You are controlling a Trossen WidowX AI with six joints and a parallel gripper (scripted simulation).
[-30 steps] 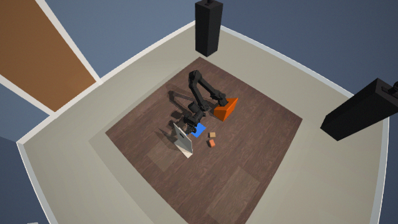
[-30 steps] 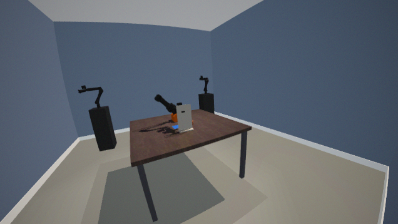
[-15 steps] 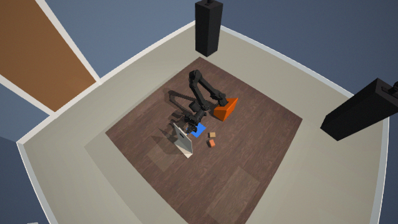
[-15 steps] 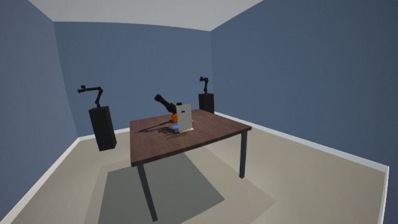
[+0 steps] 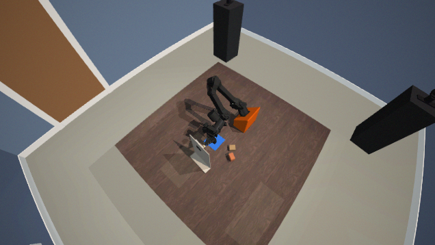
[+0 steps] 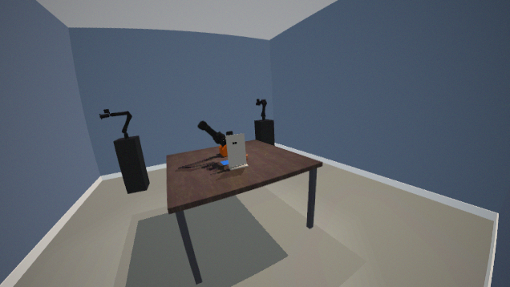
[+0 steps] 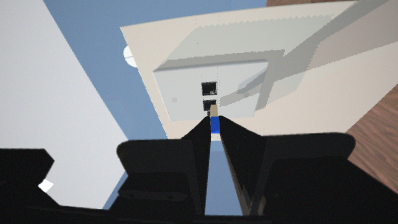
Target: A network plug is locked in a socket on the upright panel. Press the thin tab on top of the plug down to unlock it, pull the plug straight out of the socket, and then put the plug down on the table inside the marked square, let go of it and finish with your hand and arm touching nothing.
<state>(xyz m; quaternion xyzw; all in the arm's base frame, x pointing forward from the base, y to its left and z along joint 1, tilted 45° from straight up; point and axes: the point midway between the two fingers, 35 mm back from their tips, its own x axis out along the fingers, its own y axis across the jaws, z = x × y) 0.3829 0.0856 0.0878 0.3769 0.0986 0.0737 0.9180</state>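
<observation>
The blue marked square is 22 cm below my gripper tip, 14 cm behind it and 5 cm to the right of it. Round my gripper tip: orange cube: 20 cm below, 14 cm to the left, 12 cm behind; blue plug: 1 cm ahead; upright grey panel: 8 cm below, 4 cm ahead, 1 cm to the right.
</observation>
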